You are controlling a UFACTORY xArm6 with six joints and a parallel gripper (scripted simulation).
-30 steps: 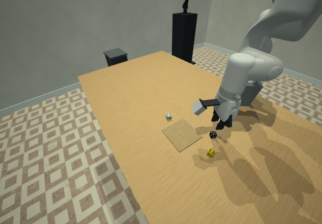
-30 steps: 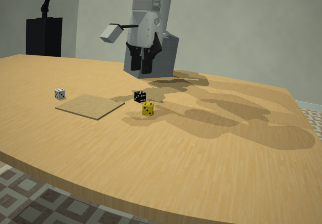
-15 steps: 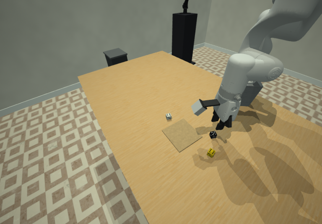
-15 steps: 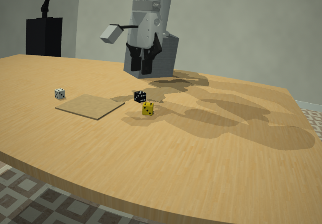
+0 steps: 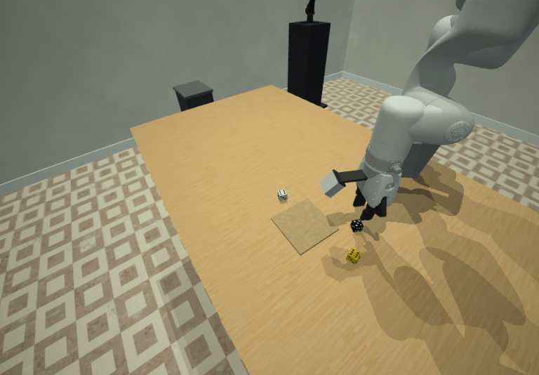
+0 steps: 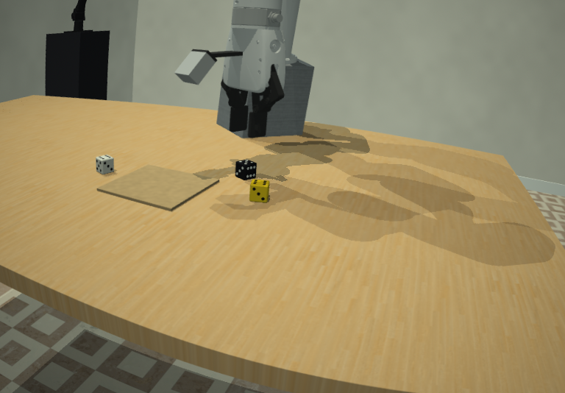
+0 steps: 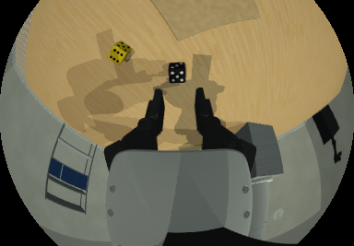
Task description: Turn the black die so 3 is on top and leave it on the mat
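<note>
The black die is 80 mm below my hand. The rest, counted from my hand: yellow die 80 mm below, 80 mm ahead, 50 mm to the left; then tan mat 110 mm ahead, 100 mm to the right, 90 mm below; then white die 220 mm to the right, 90 mm ahead, 80 mm below.
</note>
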